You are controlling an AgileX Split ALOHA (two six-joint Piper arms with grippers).
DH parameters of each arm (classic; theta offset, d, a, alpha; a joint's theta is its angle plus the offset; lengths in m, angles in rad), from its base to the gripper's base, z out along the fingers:
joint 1: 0 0.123 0 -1.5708
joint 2: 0.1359 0 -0.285 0
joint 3: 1.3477 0 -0.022 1.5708
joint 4: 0 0.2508 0 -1.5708
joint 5: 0 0 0.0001 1.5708
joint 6: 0 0.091 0 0
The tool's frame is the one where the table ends.
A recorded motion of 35 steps. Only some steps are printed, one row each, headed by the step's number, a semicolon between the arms.
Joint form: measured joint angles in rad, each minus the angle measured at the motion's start. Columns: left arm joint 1, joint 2, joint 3, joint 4, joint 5, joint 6; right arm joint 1, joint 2, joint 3, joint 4, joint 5, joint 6.
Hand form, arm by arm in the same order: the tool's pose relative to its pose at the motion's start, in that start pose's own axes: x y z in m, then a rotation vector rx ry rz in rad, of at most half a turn. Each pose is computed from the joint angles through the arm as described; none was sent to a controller.
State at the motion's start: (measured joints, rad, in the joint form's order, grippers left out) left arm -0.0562 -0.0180 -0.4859 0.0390 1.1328 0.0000; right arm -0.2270 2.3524 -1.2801 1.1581 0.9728 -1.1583
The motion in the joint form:
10: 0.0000 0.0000 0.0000 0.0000 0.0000 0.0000; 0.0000 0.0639 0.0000 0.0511 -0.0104 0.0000
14: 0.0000 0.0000 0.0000 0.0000 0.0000 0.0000; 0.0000 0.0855 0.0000 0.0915 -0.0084 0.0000
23: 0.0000 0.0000 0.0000 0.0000 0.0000 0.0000; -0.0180 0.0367 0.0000 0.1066 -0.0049 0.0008
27: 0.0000 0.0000 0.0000 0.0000 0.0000 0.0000; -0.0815 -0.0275 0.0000 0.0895 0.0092 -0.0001
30: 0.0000 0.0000 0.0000 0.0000 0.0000 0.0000; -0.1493 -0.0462 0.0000 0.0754 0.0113 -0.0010
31: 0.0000 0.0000 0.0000 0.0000 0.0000 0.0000; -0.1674 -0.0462 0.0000 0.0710 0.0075 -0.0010
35: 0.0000 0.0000 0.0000 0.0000 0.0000 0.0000; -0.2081 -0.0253 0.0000 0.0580 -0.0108 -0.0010
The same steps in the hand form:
10: 0.0000 0.0000 0.0000 0.0000 0.0000 0.0000; 0.0077 -0.0155 0.0158 -0.0160 -0.0023 0.0777
14: 0.0000 0.0000 0.0000 0.0000 0.0000 0.0000; 0.0092 -0.0197 0.0211 -0.0325 -0.0187 0.1176
23: 0.0000 0.0000 0.0000 0.0000 0.0000 0.0000; -0.0012 -0.0117 0.0036 -0.0308 -0.0729 0.1008
27: 0.0000 0.0000 0.0000 0.0000 0.0000 0.0000; -0.0096 -0.0112 -0.0315 -0.0141 -0.1412 0.0800
30: 0.0000 0.0000 0.0000 0.0000 0.0000 0.0000; -0.0088 -0.0241 -0.0566 0.0097 -0.1904 0.0998
31: 0.0000 0.0000 0.0000 0.0000 0.0000 0.0000; -0.0075 -0.0292 -0.0620 0.0196 -0.2015 0.1093
35: 0.0000 0.0000 0.0000 0.0000 0.0000 0.0000; -0.0011 -0.0467 -0.0688 0.0471 -0.2144 0.1464

